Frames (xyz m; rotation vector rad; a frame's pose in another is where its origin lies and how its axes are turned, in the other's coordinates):
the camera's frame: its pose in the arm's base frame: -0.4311 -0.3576 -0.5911 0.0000 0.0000 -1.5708
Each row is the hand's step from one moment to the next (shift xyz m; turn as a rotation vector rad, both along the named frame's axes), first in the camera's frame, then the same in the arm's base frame.
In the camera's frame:
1: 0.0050 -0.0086 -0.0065 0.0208 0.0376 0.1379
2: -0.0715 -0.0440 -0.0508 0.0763 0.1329 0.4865
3: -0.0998 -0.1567 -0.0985 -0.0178 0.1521 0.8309
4: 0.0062 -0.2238 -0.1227 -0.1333 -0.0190 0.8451
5: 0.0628 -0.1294 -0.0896 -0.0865 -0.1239 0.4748
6: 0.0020 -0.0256 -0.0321 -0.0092 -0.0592 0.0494
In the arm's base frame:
1: -0.0086 -0.0050 -0.0065 0.0376 -0.0208 0.1379
2: -0.0440 0.0715 -0.0508 0.1329 -0.0763 0.4865
3: -0.1567 0.0998 -0.0985 0.1521 0.0178 0.8309
4: -0.2238 -0.0062 -0.1227 -0.0190 0.1333 0.8451
5: -0.1294 -0.0628 -0.0896 -0.1239 0.0865 0.4748
6: -0.0256 -0.0020 -0.0321 -0.0592 0.0092 0.0494

